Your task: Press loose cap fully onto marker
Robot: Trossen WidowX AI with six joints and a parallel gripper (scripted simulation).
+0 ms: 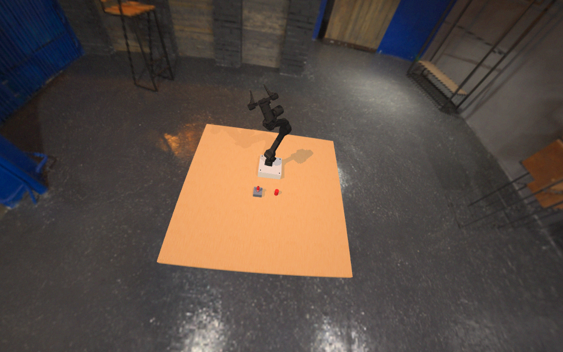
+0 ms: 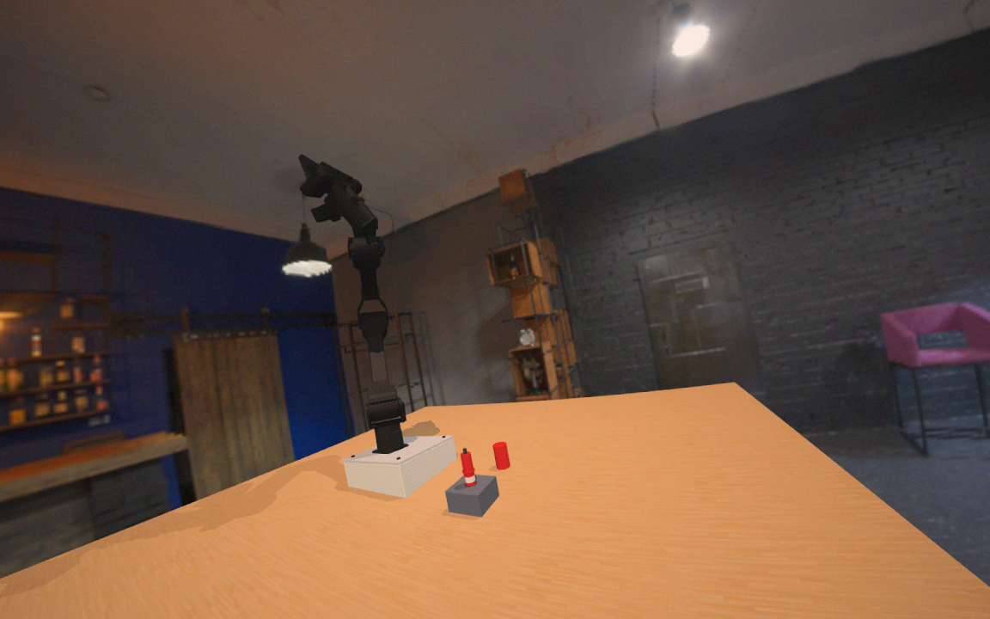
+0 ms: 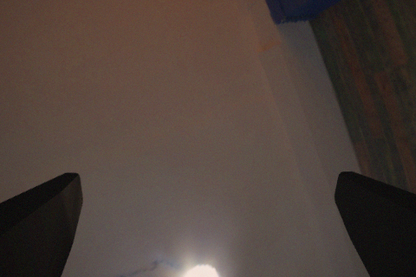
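Right now the red cap is 730 mm below my gripper tip, 240 mm to the left of it and 220 mm ahead of it.
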